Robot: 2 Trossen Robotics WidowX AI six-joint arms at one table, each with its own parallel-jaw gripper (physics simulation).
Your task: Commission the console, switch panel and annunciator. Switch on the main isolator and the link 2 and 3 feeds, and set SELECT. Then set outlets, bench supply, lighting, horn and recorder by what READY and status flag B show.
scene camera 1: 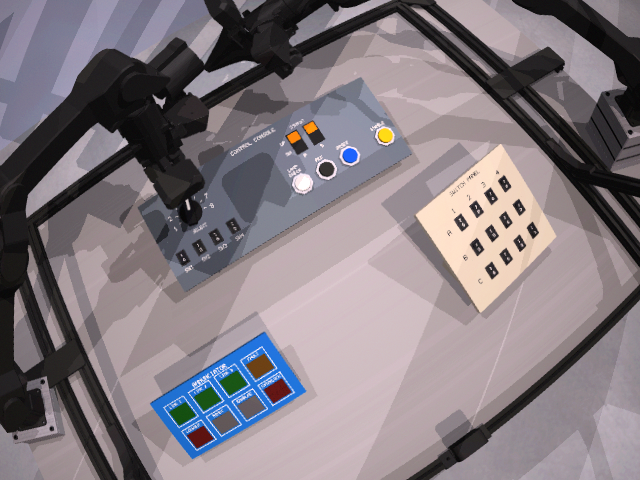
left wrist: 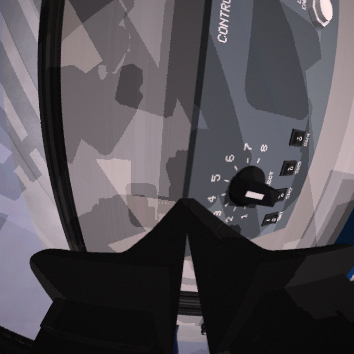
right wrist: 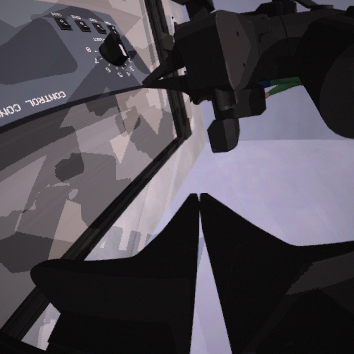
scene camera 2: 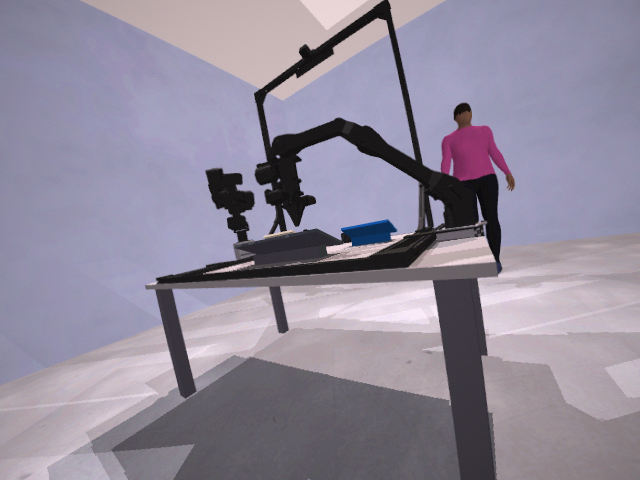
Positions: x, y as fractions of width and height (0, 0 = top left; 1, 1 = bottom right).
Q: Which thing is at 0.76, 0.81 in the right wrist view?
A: My right gripper.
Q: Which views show my left gripper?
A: Scene camera 1, the left wrist view, the right wrist view and scene camera 2: all of them.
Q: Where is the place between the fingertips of my left gripper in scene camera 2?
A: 0.46, 0.47
